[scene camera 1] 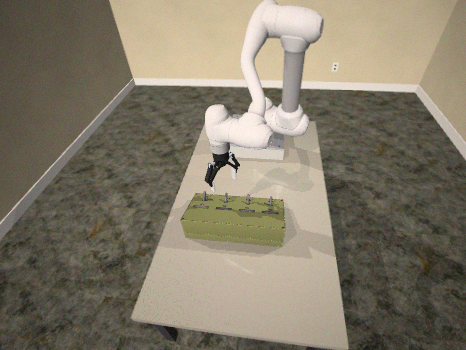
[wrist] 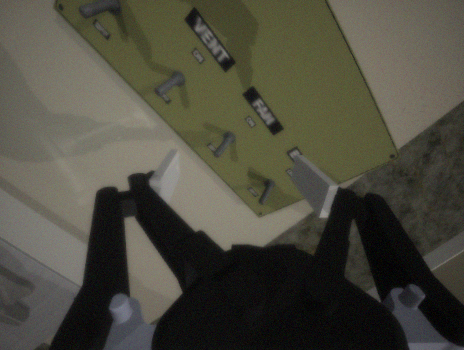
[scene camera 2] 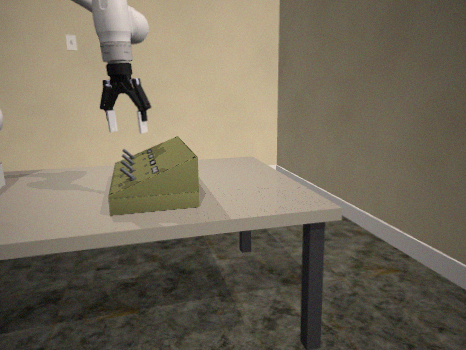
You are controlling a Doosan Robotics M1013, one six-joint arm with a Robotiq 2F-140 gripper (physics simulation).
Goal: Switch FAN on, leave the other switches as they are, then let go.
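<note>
An olive sloped switch box (scene camera 1: 232,232) (scene camera 2: 155,200) (wrist: 320,100) stands on the table. The FAN lever (scene camera 1: 226,198) (wrist: 224,144) leans toward its OFF label, away from the ON label and the FAN plate (wrist: 262,111). The VENT lever (scene camera 1: 248,199) (wrist: 170,85) and the BRAKE lever (scene camera 1: 204,196) (wrist: 267,191) lean to their OFF side too, as does the end lever (scene camera 1: 270,201) (wrist: 100,8). My gripper (scene camera 1: 224,183) (scene camera 2: 128,128) (wrist: 237,165) is wide open and empty, above the box's lever side and clear of the levers. A finger partly hides the BRAKE plate in the wrist view.
The box stands on a long beige table (scene camera 1: 240,290) (scene camera 2: 260,192) with dark legs. The white arm (scene camera 1: 245,131) (scene camera 2: 112,30) reaches over from its base at the table's back end. Pale walls stand around the room.
</note>
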